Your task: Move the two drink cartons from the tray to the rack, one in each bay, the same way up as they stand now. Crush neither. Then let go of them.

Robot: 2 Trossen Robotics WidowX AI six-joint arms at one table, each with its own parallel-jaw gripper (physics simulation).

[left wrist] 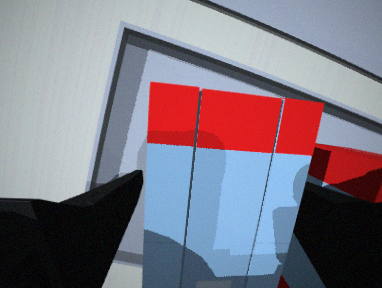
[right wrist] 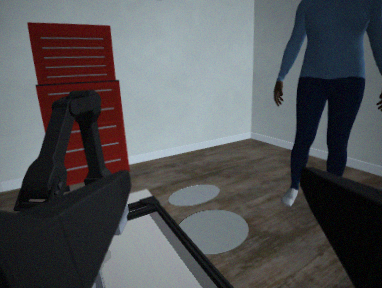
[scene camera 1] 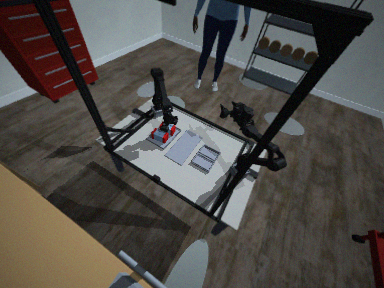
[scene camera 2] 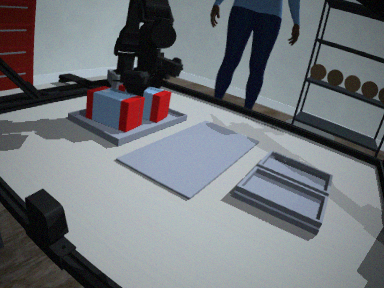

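Where they show: left gripper, between the fingertips: [left wrist: 205,176] [scene camera 1: 168,130] [scene camera 2: 145,108]; right gripper, between the fingertips: [right wrist: 214,177] [scene camera 1: 226,102]; left arm's base, origin of its link: [scene camera 1: 157,107].
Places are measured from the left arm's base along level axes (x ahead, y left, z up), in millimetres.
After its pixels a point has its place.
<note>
Two light-blue cartons with red ends stand on the grey tray [scene camera 1: 155,144] @[y -153, x 365, z -47 mm] [scene camera 2: 95,131] @[y -146, x 374, z -49 mm] [left wrist: 108,115] @[y 74, x 249, z -47 mm]. The nearer carton [scene camera 1: 159,135] @[y -107, x 340, z 19 mm] [scene camera 2: 107,107] @[y -116, x 340, z -7 mm] [left wrist: 350,172] @[y -38, x 334, z 5 mm] is partly behind a finger in the left wrist view. My left gripper [scene camera 1: 166,128] @[y -3, x 272, z -33 mm] [scene camera 2: 133,87] [left wrist: 205,176] @[y -3, x 272, z -33 mm] is open and low over the farther carton [scene camera 2: 157,104] @[y 8, x 327, z -3 mm] [left wrist: 230,200] @[y 5, x 280, z 18 mm], with a finger on each side of it. The fingertips are hidden in scene camera 2. My right gripper [scene camera 1: 221,111] [right wrist: 214,177] @[y 318, x 512, z 361 mm] is open and empty, raised near the back edge. Both bays of the grey rack [scene camera 1: 205,155] @[y 171, x 624, z -38 mm] [scene camera 2: 277,212] @[y 81, x 700, z -47 mm] are empty.
A flat grey mat [scene camera 1: 183,148] @[y 42, x 486, z -51 mm] [scene camera 2: 185,157] @[y 12, x 500, z -52 mm] lies between tray and rack. A black frame [scene camera 1: 131,162] @[y -388, x 443, z -57 mm] borders the table, with posts rising from it. A person [scene camera 1: 215,45] [scene camera 2: 255,50] [right wrist: 330,90] stands behind the table.
</note>
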